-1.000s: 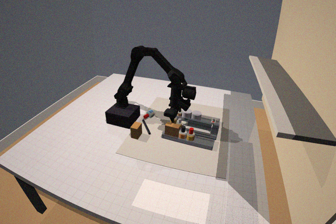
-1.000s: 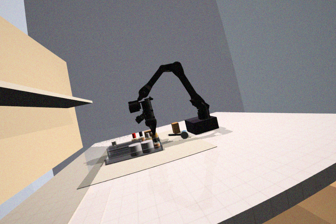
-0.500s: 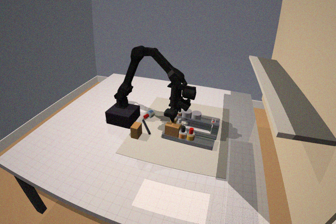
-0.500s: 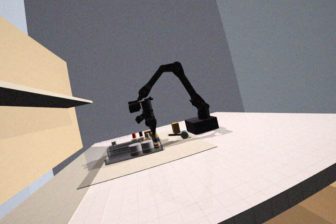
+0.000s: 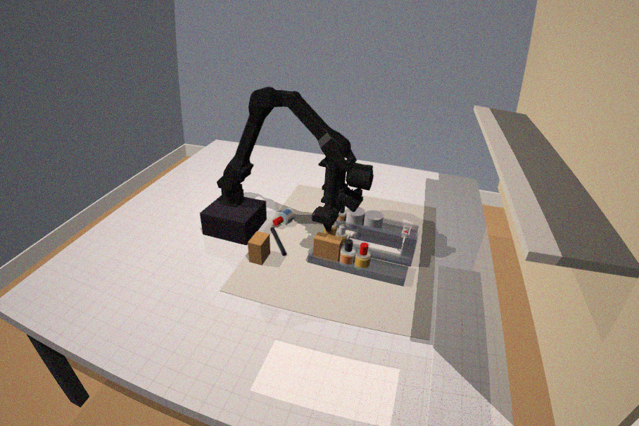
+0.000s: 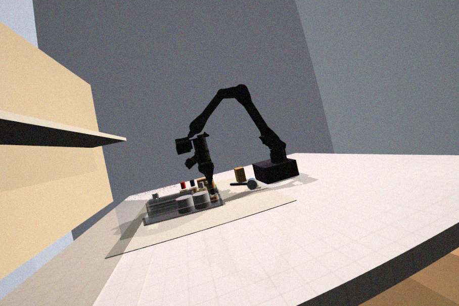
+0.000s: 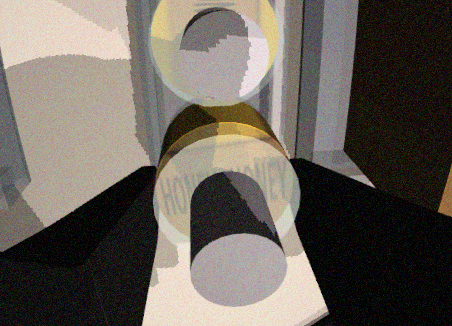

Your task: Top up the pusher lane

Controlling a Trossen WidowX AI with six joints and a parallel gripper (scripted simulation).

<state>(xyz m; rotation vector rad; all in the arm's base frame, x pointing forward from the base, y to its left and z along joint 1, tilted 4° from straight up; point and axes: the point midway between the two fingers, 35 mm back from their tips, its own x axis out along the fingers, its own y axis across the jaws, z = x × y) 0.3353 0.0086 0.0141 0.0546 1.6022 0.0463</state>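
My gripper tip is 8 cm to the left of the brown box, 2 cm short of it and 2 cm above it. From my gripper tip the other things lie so: white pusher plate (14 cm ahead, 3 cm to the left, 1 cm below); black stick (14 cm behind, 6 cm to the right, 5 cm below).
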